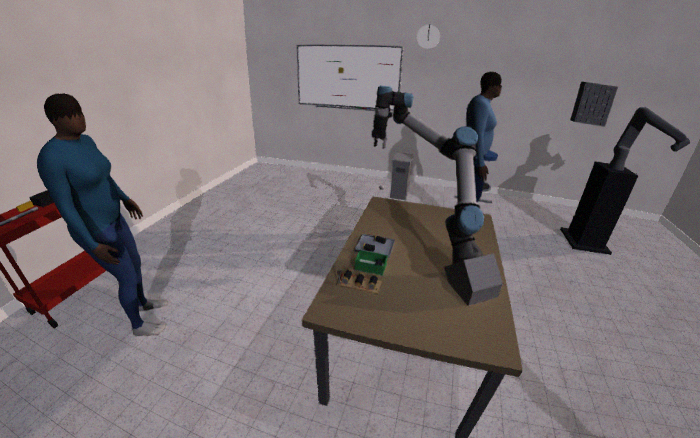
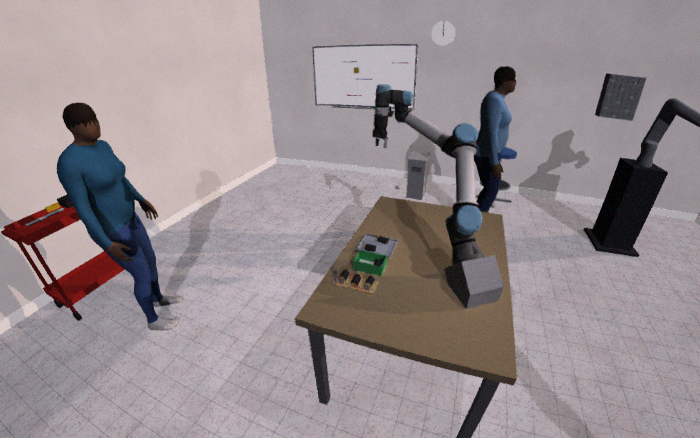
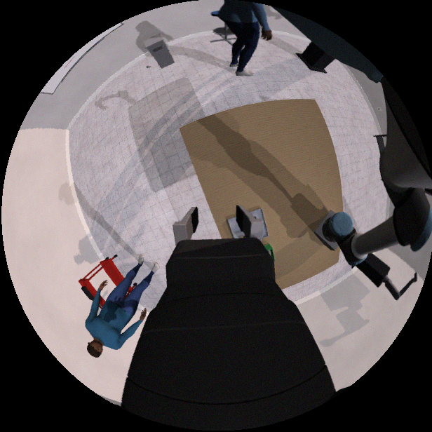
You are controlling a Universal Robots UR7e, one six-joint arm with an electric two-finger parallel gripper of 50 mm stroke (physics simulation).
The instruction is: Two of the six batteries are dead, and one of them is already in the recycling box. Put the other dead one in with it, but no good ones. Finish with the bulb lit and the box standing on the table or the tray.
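Places are measured from the arm's base along level axes (x ahead, y left, z up), in metres.
Pixels of known places: gripper, fingertip midpoint: [image 1: 379,147] [image 2: 381,146]; arm's base, origin of the base link: [image 1: 468,260] [image 2: 468,262].
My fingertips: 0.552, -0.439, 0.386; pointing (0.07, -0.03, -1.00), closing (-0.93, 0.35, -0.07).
Ahead of a thing's pixels: the offset from my fingertips to its top centre, as dx, dy, dz. "spot": to the spot under its first point. Level surfaces: height alone.
The green recycling box {-0.072, +0.467, -0.447} [image 1: 370,267] [image 2: 368,267] [image 3: 270,252] stands on the table with one dark battery {-0.108, +0.468, -0.470} [image 1: 379,262] [image 2: 378,261] visible inside. Behind it, the grey tray {-0.058, +0.267, -0.495} [image 1: 385,248] [image 2: 387,249] [image 3: 232,231] holds two dark batteries, a rear one {-0.078, +0.221, -0.470} [image 1: 380,239] [image 2: 382,239] and a nearer one {-0.030, +0.318, -0.470} [image 1: 369,247] [image 2: 370,247]. In front of the box, three batteries sit on the wooden board {spot: -0.087, +0.645, -0.497} [image 1: 366,288] [image 2: 362,288]. Whether the bulb is lit is too small to tell. My gripper [image 1: 379,145] [image 2: 380,145] [image 3: 216,213] is open and empty, high above the table's far left side.
The table {dz -0.507} [image 1: 412,320] [image 2: 407,322] [image 3: 280,130] carries my arm's grey base block [image 1: 482,278] [image 2: 482,281] at the right. One person [image 1: 82,170] [image 2: 98,175] stands left near a red cart [image 1: 64,276]; another [image 1: 480,111] [image 2: 495,113] stands behind the table.
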